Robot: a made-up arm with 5 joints.
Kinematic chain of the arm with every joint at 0, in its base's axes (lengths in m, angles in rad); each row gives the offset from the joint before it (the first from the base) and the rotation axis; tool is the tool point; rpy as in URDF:
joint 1: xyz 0 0 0.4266 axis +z
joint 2: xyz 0 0 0 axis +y
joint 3: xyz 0.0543 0 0.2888 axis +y
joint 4: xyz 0.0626 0 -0.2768 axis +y
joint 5: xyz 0.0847 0 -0.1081 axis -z
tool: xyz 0 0 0 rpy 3.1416 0 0
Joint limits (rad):
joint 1: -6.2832..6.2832
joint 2: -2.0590..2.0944
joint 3: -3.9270..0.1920
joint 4: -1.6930..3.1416
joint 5: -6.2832..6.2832
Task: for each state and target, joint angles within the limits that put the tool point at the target. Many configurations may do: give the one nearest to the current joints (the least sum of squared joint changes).
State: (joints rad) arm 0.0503 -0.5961 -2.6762 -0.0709 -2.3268
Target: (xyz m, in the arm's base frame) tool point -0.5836 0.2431 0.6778
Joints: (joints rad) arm -0.3947 -1.1145 -2.9916 -0.1703 -2.3268
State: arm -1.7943 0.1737 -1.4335 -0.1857 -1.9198
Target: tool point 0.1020 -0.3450 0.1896
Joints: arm -1.2833 0.8052 -0.7339 0.0484 -1.9198
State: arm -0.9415 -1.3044 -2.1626 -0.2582 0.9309
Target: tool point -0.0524 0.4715 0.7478
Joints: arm -1.4601 -1.7835 -1.3230 -0.5664 0.9309
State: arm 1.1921 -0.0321 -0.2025 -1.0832 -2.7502
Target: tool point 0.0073 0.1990 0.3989
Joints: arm 1.5341 0.0932 0.1873 -0.9897 -2.7502
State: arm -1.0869 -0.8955 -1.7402 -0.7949 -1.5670
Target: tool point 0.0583 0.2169 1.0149
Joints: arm -1.8334 -0.8626 -1.8136 -0.7157 -1.5670
